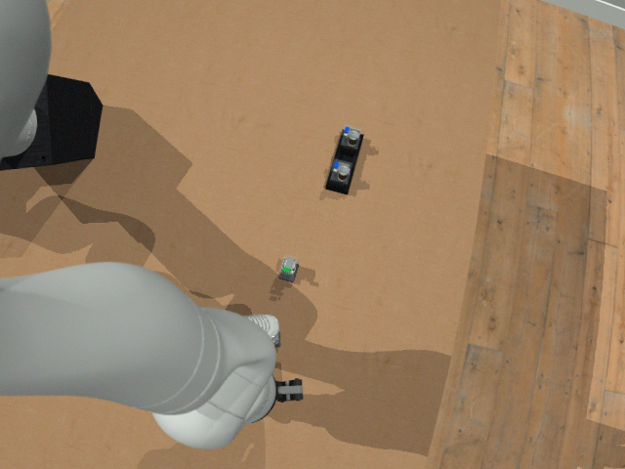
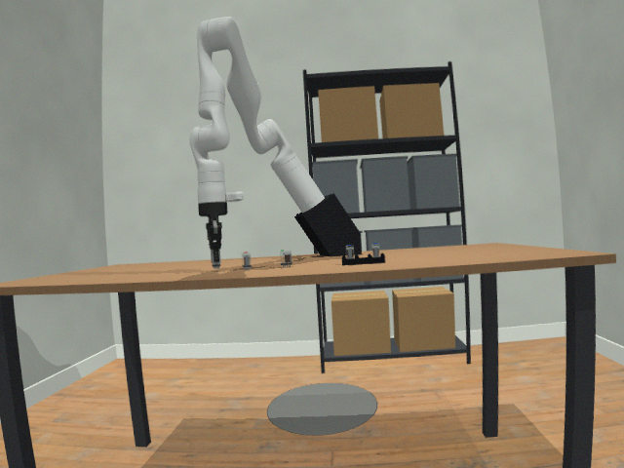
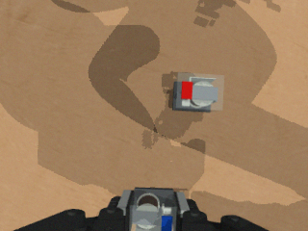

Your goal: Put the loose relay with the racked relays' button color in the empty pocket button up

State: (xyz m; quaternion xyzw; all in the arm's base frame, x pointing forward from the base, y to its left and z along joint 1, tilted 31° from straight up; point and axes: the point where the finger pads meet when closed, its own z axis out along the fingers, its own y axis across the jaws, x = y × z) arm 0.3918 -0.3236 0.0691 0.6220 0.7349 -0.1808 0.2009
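Now: hand 100 mm short of the rack, 370 mm to the right of it and 30 mm above it.
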